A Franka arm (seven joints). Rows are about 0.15 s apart.
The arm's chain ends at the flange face. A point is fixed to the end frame.
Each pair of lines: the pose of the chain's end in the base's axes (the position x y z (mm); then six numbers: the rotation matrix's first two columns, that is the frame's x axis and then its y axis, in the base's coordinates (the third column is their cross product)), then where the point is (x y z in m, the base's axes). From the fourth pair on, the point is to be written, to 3 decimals.
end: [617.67 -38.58 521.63 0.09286 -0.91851 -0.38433 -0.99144 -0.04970 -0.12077]
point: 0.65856 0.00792 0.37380
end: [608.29 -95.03 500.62 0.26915 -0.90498 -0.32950 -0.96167 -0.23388 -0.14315]
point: 0.64541 -0.04948 0.35150
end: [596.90 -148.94 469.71 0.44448 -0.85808 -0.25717 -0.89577 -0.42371 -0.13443]
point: 0.62825 -0.10807 0.31794
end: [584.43 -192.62 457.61 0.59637 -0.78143 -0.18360 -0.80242 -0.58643 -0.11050]
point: 0.612 -0.158 0.303
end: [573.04 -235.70 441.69 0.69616 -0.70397 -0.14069 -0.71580 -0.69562 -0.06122]
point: 0.595 -0.208 0.285
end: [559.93 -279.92 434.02 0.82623 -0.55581 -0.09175 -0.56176 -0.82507 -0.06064]
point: 0.582 -0.253 0.278
